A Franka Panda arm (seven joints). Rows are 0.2 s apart.
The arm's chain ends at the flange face. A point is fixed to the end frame.
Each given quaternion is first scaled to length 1.
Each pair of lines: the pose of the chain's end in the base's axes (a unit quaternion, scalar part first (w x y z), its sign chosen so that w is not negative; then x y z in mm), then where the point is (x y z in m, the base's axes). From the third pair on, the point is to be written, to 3 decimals.
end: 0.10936 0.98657 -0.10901 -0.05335 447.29 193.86 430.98
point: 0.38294 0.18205 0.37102
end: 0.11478 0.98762 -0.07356 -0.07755 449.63 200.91 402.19
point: 0.38290 0.18473 0.34596
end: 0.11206 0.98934 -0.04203 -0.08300 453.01 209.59 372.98
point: 0.386 0.190 0.318
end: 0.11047 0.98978 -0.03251 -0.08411 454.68 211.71 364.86
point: 0.388 0.191 0.310
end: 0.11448 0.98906 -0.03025 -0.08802 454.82 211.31 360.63
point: 0.388 0.190 0.306
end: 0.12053 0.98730 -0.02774 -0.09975 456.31 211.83 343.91
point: 0.388 0.190 0.291
